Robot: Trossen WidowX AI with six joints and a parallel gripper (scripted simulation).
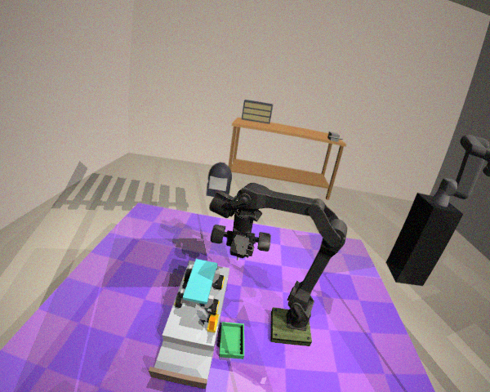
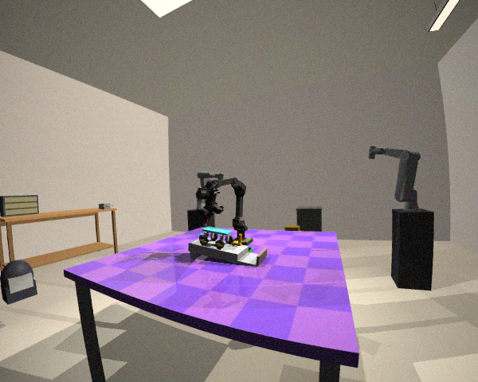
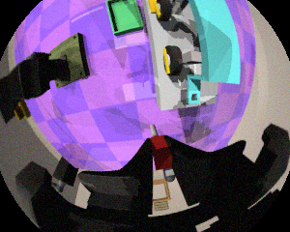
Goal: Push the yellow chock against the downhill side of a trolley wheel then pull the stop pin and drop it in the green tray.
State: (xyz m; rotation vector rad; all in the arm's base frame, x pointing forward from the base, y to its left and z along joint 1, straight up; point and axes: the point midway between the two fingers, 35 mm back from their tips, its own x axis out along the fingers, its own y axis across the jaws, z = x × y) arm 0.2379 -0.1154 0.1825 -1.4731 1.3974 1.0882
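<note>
Right now the green tray is 4 cm behind my gripper tip, 23 cm to the left of it and 18 cm below it. Also, from my gripper tip: grey ramp 9 cm ahead, 14 cm to the left, 13 cm below; trolley 9 cm ahead, 14 cm to the left, 6 cm below; red-headed stop pin right at my gripper tip.
</note>
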